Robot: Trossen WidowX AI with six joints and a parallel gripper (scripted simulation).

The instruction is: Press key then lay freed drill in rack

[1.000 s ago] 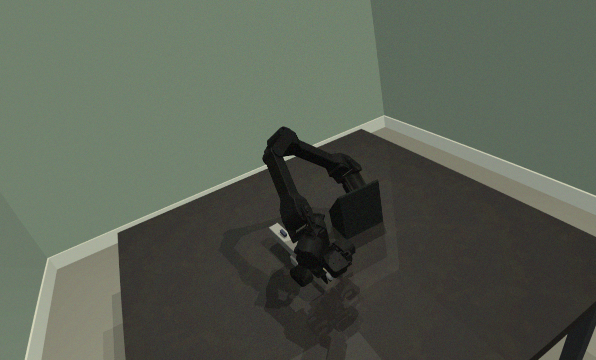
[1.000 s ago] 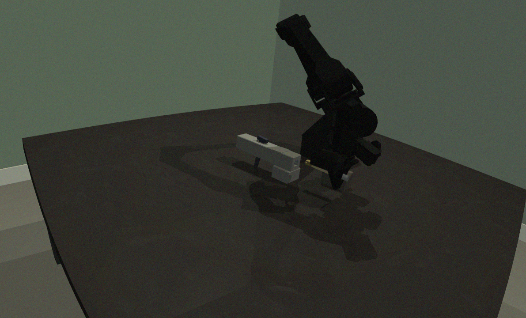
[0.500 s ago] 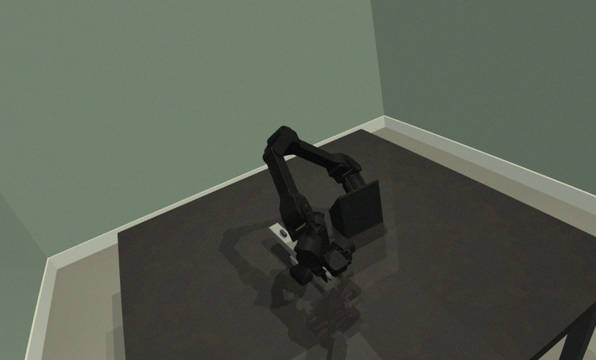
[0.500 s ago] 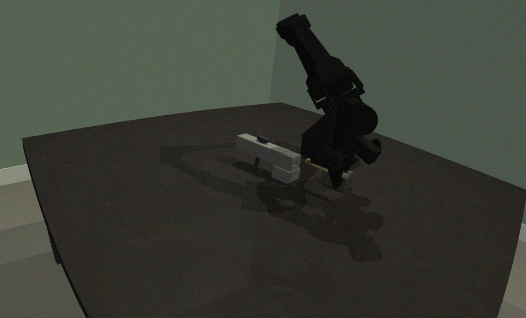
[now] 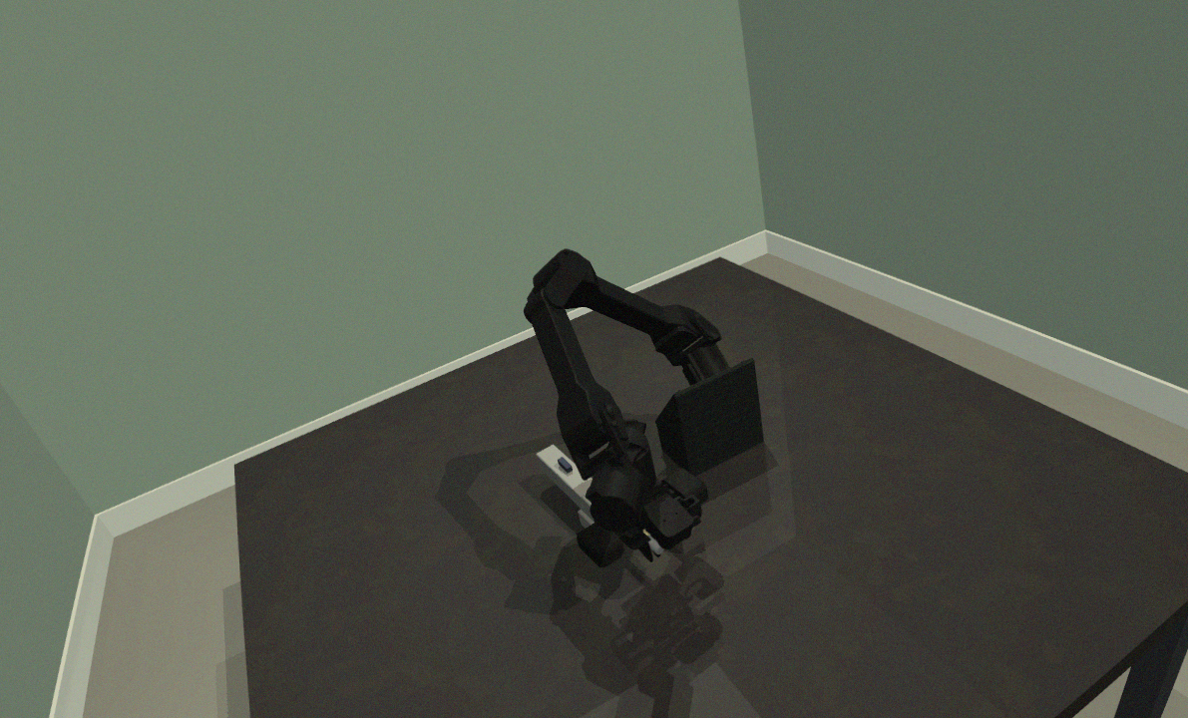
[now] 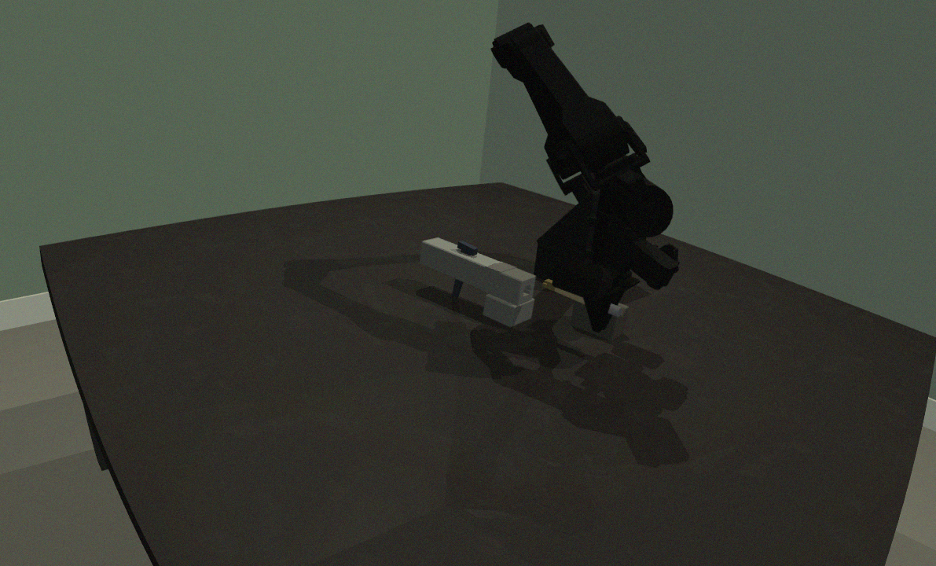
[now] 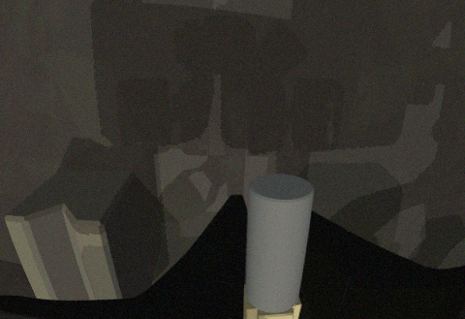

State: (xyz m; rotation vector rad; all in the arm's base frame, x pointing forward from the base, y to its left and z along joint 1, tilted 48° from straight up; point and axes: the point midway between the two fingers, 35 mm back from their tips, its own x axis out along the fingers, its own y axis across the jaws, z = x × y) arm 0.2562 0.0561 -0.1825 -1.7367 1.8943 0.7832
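Now: gripper tip 7 cm past the rack block, 4 cm to the left of it and 1 cm above it. From my gripper tip the other things lie so: dark blue t-shaped peg 23 cm to the right, 2 cm above, 1 cm ahead; then pale housing 20 cm to the right, 1 cm ahead, 1 cm above.
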